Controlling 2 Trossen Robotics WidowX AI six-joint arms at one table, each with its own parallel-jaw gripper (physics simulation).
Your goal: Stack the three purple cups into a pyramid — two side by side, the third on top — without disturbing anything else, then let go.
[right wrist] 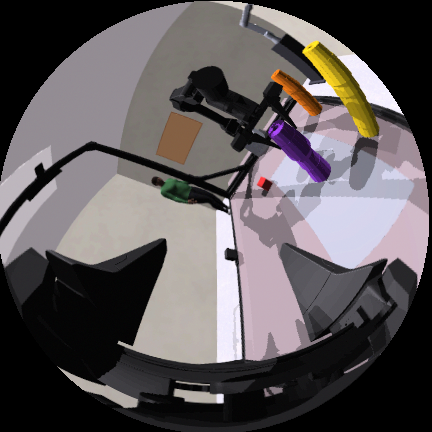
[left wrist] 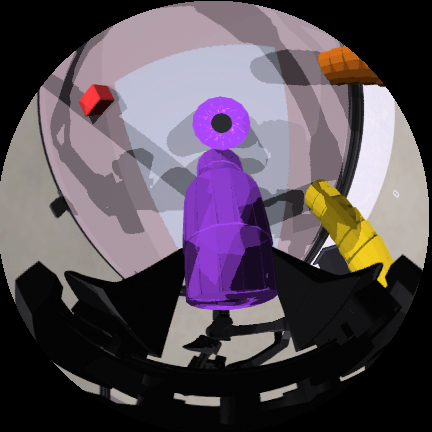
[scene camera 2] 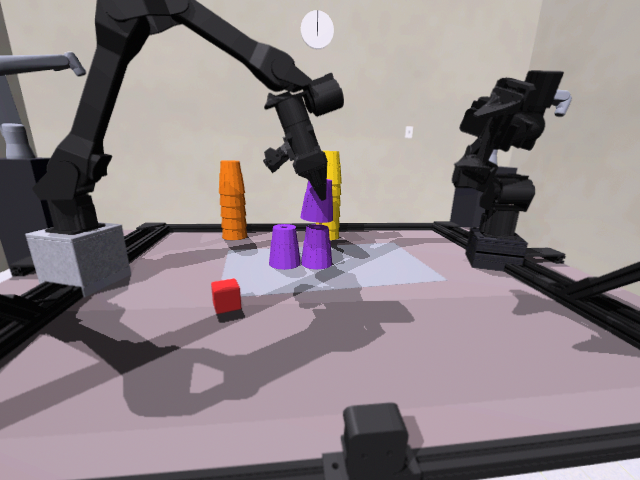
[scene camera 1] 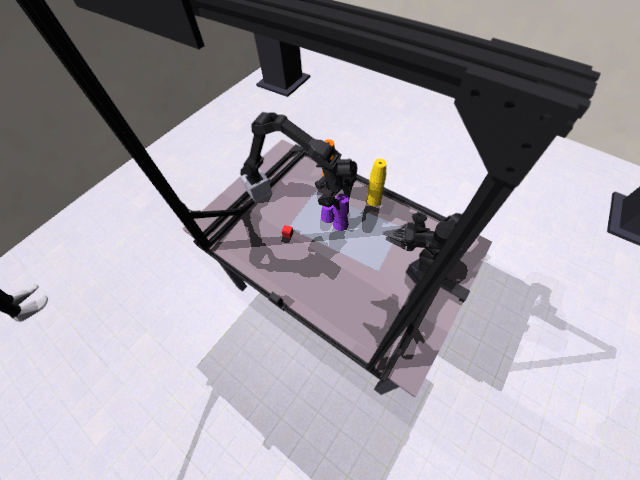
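Seen in the pictures: left gripper, fingertip midpoint: (right wrist: 288,138) (left wrist: 227,253) (scene camera 2: 322,197) (scene camera 1: 343,204); right gripper, fingertip midpoint: (right wrist: 225,247) (left wrist: 173,362) (scene camera 2: 465,142) (scene camera 1: 384,235); left arm's base, origin of the base link: (scene camera 2: 76,228) (scene camera 1: 254,178); right arm's base, origin of the base link: (scene camera 2: 496,234) (scene camera 1: 427,267).
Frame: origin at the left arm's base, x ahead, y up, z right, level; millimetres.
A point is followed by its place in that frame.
Two purple cups stand upside down side by side on the pale mat: the left cup (scene camera 1: 326,214) @(y -49, x 351, z -170 mm) (scene camera 2: 284,249) @(y -61, x 341, z -163 mm) (left wrist: 204,120) @(y -19, x 333, z -178 mm) and the right cup (scene camera 1: 339,223) @(y -56, x 421, z -190 mm) (scene camera 2: 316,250) @(y -63, x 408, z -182 mm) (left wrist: 219,159) @(y -54, x 374, z -204 mm). My left gripper (scene camera 2: 321,190) @(y 47, x 411, z -216 mm) (left wrist: 227,253) @(y 47, x 411, z -216 mm) is shut on the third purple cup (scene camera 2: 313,205) @(y 35, x 399, z -182 mm) (left wrist: 225,270) @(y 79, x 382, z -204 mm). It holds this cup upside down a little above the right standing cup, with a small gap under its rim in scene camera 2. My right gripper (scene camera 1: 391,234) @(y 166, x 674, z -189 mm) (right wrist: 225,247) @(y 166, x 674, z -189 mm) is open and empty, at the right, apart from the cups.
A yellow cup stack (scene camera 1: 376,183) @(y 48, x 404, z -403 mm) (scene camera 2: 333,170) (left wrist: 350,227) (right wrist: 345,90) @(y 37, x 412, z -407 mm) stands behind the purple cups. An orange stack (scene camera 2: 232,201) @(y 4, x 139, z -319 mm) (right wrist: 297,92) @(y 10, x 156, z -343 mm) stands at back left. A red cube (scene camera 1: 286,231) @(y -66, x 309, z 20 mm) (scene camera 2: 226,295) @(y -75, x 312, z 30 mm) (left wrist: 97,100) @(y -67, x 306, z -11 mm) lies at front left of the mat (scene camera 2: 403,268) @(y -106, x 598, z -236 mm).
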